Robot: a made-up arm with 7 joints.
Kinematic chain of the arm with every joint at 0, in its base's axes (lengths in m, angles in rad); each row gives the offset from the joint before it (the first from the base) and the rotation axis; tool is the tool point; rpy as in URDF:
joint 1: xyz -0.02 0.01 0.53 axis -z
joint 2: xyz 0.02 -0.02 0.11 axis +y
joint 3: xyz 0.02 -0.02 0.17 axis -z
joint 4: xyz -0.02 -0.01 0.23 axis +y
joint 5: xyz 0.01 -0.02 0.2 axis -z
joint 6: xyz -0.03 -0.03 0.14 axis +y
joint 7: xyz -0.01 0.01 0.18 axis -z
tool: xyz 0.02 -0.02 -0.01 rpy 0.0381 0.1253 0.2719
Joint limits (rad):
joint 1: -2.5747..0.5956
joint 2: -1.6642..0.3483
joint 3: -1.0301..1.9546
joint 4: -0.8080..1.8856
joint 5: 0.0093..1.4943
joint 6: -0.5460..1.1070
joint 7: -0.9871..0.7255
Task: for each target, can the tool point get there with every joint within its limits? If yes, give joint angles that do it. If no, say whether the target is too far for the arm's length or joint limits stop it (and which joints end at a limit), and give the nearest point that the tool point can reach.
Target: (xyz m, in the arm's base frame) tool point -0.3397 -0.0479 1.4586
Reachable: yes | joints 0.2408 -0.6314 0.2819 0.6504 0.5618 -0.2456 0.4572
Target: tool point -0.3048 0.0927 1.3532
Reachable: yes | joints -2.3318 -0.2684 -0.5812 1.1494 0.7324 0.1184 0.0781
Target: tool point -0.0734 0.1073 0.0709
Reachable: no: joint limits stop it (at a limit: joint 1, joint 2, joint 3, joint 4, joint 6) | nearest point -0.3431 -0.1358 0.3645 | short by 0.467 m
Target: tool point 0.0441 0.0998 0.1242
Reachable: no: joint limits stop it (at a limit: joint 1, joint 2, joint 3, joint 4, joint 6) | nearest point 0.2820 0.1738 0.3750 | short by 0.354 m
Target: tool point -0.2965 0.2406 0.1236
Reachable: no: joint limits stop it (at a limit: joint 1, joint 2, joint 4, joint 6, joint 7) | nearest point -0.4839 0.3586 0.1524 | short by 0.223 m
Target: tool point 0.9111 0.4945 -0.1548
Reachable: no: too far | nearest point 0.6086 0.1518 0.3621 | short by 0.690 m
